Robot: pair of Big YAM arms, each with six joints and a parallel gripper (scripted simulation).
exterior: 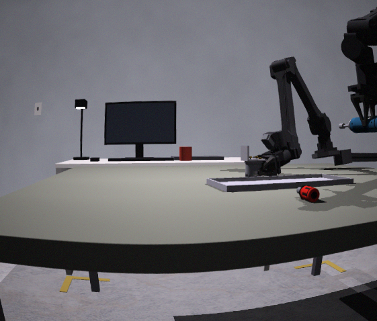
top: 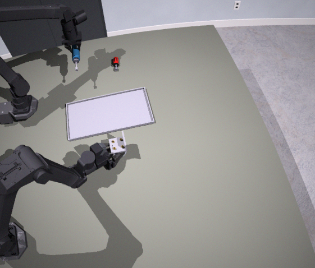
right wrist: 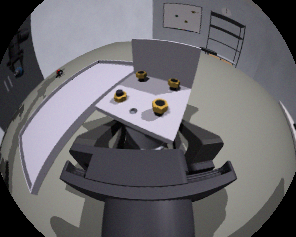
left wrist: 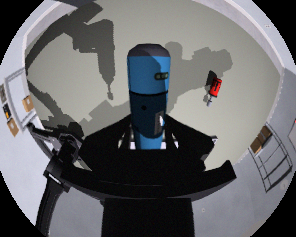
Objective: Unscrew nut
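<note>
Now: the bracket 50 mm above my right hand. The rest, counted from my right hand: socket tip 180 mm behind, 390 mm to the left, 150 mm above; short red-handled tool 10 mm ahead, 540 mm to the left, 10 mm below; shallow white tray 50 mm behind, 210 mm to the left, 20 mm below.
</note>
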